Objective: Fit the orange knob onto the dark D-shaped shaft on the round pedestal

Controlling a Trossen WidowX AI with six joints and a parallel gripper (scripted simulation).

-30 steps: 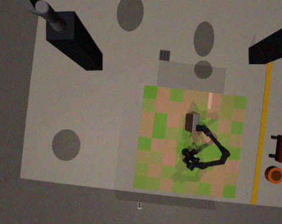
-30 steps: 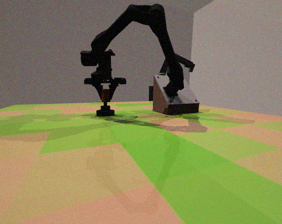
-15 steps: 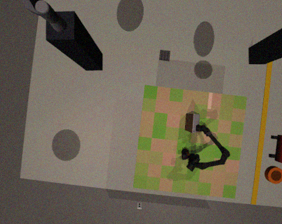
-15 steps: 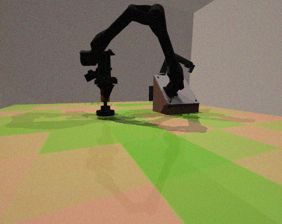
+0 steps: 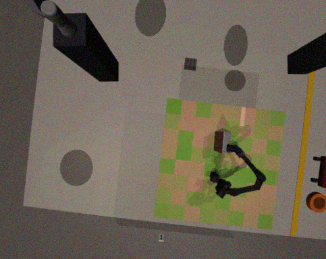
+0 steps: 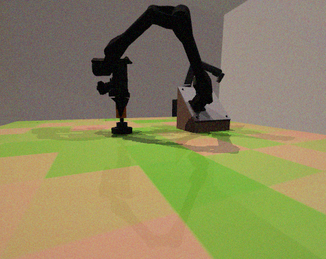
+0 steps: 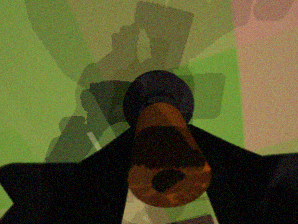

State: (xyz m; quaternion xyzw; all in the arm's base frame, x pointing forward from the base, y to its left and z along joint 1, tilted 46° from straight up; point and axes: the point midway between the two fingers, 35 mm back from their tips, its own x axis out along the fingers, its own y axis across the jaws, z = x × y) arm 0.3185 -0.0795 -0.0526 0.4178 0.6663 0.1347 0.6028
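My gripper tip is now 40 mm above the dark pedestal. Also, from my gripper tip: orange knob: 20 mm above.
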